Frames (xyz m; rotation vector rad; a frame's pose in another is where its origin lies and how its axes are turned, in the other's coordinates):
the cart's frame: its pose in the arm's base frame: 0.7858 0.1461 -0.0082 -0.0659 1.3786 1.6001
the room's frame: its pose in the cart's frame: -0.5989 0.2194 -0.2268 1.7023 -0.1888 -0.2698
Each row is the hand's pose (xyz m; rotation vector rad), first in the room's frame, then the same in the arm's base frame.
Working: the room's frame: its pose in the arm's base frame: 0.8263 -0.3714 0.4263 0.8303 2.0075 -0.1341

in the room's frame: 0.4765 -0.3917 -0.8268 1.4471 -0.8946 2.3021
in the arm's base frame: -0.1687 -0.0993 0.4253 2.5639 -0.9166 -0.4258
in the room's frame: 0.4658 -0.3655 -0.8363 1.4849 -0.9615 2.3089
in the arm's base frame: -0.1561 -0.0808 0.4451 2.5264 -0.9859 -0.4648
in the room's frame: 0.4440 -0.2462 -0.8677 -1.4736 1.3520 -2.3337
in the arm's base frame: -0.0994 0.0122 0.5069 2.2282 -1.4207 -0.5139
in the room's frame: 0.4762 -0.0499 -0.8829 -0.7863 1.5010 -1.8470
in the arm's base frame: -0.0030 0.1848 0.5339 1.5560 -2.0936 -0.2546
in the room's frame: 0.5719 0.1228 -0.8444 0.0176 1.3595 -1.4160
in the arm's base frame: 0.0963 0.3495 0.4749 0.7285 -2.5172 0.3274
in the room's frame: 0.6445 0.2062 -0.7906 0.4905 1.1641 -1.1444
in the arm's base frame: 0.1606 0.4281 0.4055 0.1716 -2.5933 0.7588
